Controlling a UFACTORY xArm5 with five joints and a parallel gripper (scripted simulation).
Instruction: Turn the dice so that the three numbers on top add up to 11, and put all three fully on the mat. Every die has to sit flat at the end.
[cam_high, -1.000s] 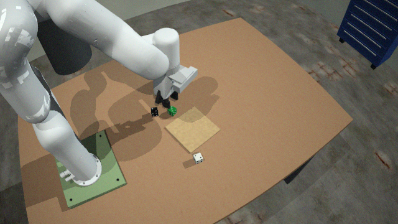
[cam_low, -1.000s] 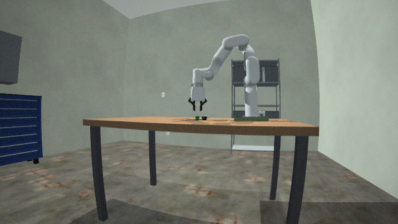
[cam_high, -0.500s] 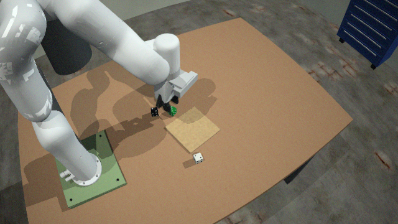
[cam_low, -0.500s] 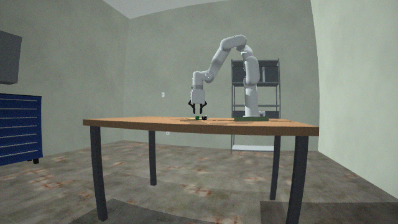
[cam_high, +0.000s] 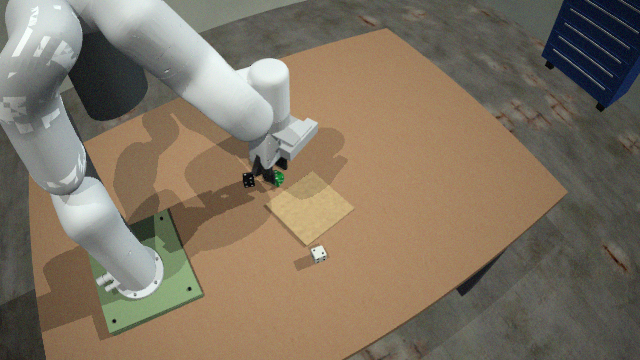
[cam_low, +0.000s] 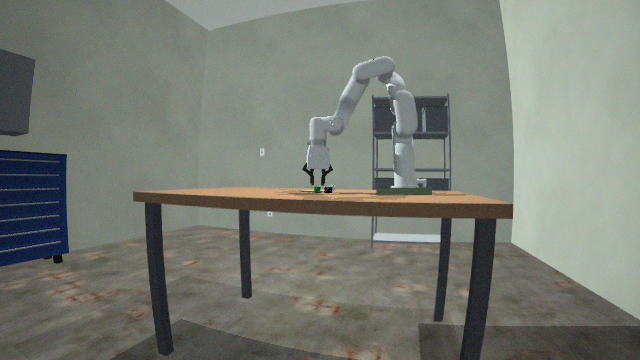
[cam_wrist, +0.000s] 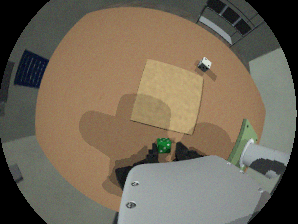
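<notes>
Right now the green die is 40 mm below my hand. The rest, counted from my hand: tan mat 100 mm to the right, 50 mm below, 20 mm ahead; then white die 210 mm to the right, 40 mm below, 40 mm behind; then black die 50 mm behind, 40 mm to the left, 40 mm below.
</notes>
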